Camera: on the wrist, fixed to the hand. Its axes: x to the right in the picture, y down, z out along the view.
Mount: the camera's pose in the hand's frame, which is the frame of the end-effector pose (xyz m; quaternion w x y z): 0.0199 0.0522 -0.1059 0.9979 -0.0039 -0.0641 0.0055
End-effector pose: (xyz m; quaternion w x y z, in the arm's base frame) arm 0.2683 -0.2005 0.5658 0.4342 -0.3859 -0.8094 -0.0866
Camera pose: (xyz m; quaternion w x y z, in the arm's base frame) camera 0.3657 -0.2040 0.6353 0.3804 -0.3968 -0.8331 -0.0624
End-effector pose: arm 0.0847 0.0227 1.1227 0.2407 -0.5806 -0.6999 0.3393
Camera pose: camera 0.1918 0.0678 1.1514 0.1912 -0.5624 -0.7120 0.3744
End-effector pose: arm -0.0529 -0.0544 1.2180 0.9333 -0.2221 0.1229 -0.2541
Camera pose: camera -0.0505 -0.0619 1.0985 0.9397 -0.2409 0.0650 -0.2337
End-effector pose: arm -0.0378 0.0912 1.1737 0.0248 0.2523 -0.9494 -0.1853
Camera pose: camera -0.0648 0.0875 1.2903 0.0341 -0.2346 0.9497 0.2047
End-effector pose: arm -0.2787 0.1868 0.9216 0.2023 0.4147 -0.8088 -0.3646
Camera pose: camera -0.2508 0.1462 1.0307 0.1537 0.3852 -0.8209 -0.3925
